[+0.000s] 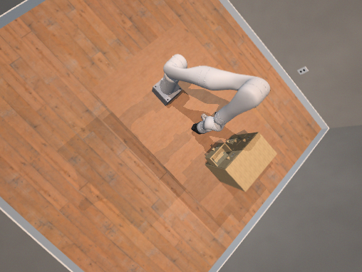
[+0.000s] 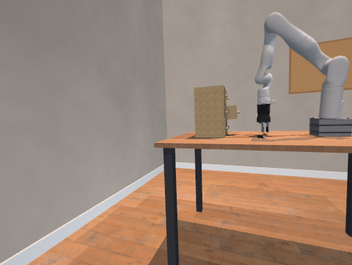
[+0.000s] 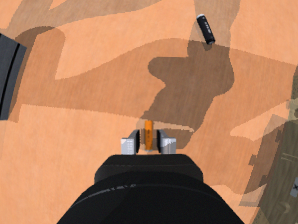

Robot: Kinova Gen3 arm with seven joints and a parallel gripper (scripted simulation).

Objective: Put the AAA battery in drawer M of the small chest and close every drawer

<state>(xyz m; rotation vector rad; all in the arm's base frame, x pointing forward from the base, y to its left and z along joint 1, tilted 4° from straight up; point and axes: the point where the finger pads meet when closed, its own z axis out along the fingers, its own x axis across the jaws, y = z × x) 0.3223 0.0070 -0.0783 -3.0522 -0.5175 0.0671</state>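
Now: the AAA battery 3 cm below my hand. From my hand the other things lie so: black battery: 3 cm ahead, 19 cm to the left, 3 cm below; drawer: 26 cm ahead, 4 cm to the right, 10 cm above.
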